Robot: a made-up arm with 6 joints.
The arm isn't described. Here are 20 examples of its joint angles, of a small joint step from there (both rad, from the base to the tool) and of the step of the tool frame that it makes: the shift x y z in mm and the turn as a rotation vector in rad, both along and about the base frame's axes.
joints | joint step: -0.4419 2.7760 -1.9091 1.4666 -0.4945 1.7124 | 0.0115 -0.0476 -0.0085 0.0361 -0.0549 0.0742
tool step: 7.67 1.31 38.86 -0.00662 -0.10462 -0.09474
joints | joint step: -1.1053 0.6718 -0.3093 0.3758 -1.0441 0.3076 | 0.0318 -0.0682 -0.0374 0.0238 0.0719 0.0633
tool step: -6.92 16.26 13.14 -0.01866 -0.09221 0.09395
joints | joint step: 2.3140 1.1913 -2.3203 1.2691 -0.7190 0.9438 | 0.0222 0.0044 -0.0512 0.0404 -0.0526 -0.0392
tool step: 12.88 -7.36 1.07 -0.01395 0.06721 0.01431
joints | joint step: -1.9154 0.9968 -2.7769 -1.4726 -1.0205 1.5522 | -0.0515 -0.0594 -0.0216 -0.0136 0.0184 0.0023
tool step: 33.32 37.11 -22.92 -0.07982 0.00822 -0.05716
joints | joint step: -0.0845 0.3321 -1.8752 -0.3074 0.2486 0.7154 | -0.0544 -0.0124 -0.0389 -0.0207 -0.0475 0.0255
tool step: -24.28 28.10 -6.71 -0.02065 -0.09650 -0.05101
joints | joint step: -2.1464 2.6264 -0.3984 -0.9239 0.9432 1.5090 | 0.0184 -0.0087 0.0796 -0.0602 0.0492 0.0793
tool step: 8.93 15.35 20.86 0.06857 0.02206 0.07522
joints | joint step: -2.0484 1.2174 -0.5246 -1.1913 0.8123 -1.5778 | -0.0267 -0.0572 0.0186 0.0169 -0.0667 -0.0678
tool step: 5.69 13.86 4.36 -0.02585 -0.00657 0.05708
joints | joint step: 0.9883 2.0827 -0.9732 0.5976 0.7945 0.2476 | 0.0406 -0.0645 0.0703 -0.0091 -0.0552 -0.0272
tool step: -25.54 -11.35 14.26 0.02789 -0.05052 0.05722
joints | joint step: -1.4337 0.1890 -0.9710 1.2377 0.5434 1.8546 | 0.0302 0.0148 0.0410 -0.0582 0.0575 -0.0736
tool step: 0.49 -18.93 -12.36 0.01854 0.13501 -0.01411
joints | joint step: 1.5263 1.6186 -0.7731 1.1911 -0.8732 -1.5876 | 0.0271 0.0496 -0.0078 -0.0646 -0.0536 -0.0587
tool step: -9.41 15.51 -11.24 -0.06611 -0.11740 0.05003
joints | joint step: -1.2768 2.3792 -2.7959 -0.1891 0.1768 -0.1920 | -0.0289 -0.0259 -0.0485 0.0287 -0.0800 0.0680
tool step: -25.20 19.97 40.59 -0.12665 -0.11952 0.02478
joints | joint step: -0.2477 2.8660 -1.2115 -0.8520 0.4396 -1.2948 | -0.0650 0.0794 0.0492 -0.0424 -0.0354 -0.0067
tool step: -51.98 -12.92 -34.65 0.06041 0.09491 -0.01825
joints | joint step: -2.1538 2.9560 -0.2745 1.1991 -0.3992 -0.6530 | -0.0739 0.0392 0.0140 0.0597 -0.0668 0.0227
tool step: -4.91 18.69 1.02 0.07548 0.06823 -0.06194
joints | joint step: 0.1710 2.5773 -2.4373 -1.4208 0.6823 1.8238 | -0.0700 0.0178 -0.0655 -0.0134 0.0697 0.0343
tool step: 3.31 -60.34 11.23 0.01843 -0.05812 -0.14252
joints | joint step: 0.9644 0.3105 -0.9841 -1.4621 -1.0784 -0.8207 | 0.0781 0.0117 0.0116 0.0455 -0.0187 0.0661
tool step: 10.53 -7.35 0.80 -0.04616 0.07445 0.14914
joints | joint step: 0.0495 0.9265 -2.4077 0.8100 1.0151 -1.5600 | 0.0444 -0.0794 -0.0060 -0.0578 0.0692 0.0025
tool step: -57.65 -15.13 -22.72 -0.04226 -0.03781 -0.01400
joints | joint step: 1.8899 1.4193 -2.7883 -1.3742 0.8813 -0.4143 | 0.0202 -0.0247 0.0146 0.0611 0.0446 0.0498
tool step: 4.05 -8.60 -3.47 0.01608 0.07103 0.10583
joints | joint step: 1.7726 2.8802 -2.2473 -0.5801 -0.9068 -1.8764 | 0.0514 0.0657 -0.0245 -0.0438 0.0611 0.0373
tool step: -40.14 -12.95 -50.12 -0.09990 -0.04642 0.05277
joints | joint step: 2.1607 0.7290 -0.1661 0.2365 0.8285 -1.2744 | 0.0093 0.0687 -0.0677 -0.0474 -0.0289 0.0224
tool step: -12.21 23.10 19.04 0.04132 -0.01860 0.00440
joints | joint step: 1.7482 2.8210 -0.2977 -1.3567 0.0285 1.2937 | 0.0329 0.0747 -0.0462 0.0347 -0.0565 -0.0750
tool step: -9.02 -4.15 -25.78 -0.02800 0.06187 0.01624
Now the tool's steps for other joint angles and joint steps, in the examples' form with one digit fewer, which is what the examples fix.
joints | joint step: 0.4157 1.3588 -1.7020 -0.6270 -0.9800 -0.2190 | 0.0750 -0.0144 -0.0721 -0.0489 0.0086 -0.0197
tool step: -35.4 6.5 22.6 -0.0013 -0.1002 0.0314
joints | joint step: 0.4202 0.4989 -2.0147 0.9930 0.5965 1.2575 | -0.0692 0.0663 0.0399 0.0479 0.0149 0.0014
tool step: 46.9 47.3 22.2 -0.0535 0.1020 -0.0198
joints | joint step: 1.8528 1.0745 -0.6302 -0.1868 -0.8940 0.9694 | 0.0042 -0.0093 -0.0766 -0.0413 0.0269 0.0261
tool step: -3.0 -1.4 29.1 0.0586 -0.0028 0.0253
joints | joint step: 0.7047 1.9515 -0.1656 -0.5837 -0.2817 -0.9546 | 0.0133 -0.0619 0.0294 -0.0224 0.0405 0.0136
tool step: -12.1 -8.6 12.5 -0.0161 -0.0099 0.0247
